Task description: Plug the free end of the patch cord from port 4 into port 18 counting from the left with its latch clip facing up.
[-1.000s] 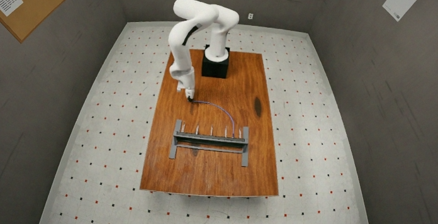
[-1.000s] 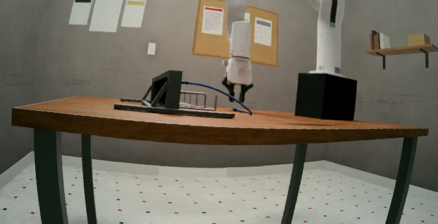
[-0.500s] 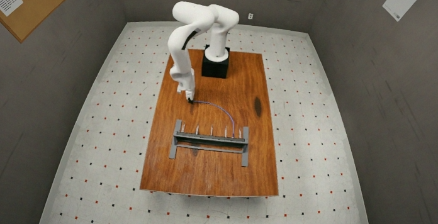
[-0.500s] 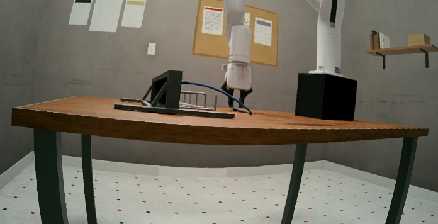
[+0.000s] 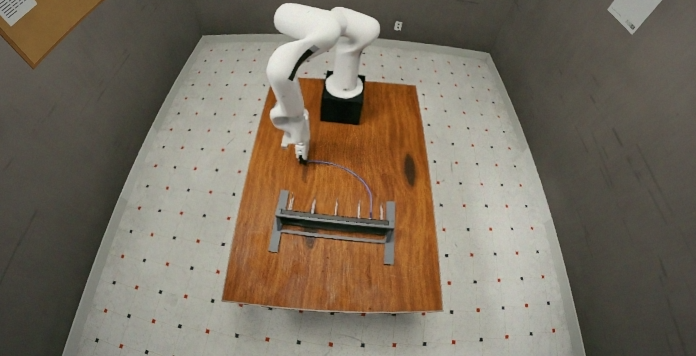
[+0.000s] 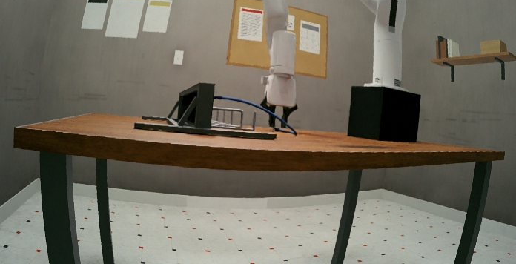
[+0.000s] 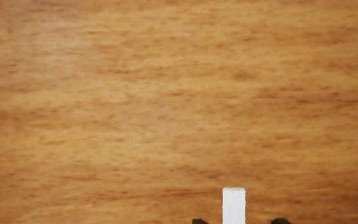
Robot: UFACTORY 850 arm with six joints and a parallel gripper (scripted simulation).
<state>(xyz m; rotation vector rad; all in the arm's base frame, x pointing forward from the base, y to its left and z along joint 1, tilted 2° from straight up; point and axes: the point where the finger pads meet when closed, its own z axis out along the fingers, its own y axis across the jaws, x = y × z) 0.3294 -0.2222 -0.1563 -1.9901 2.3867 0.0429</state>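
Right now the plug is 3 cm below my hand and 2 cm to the right of it.
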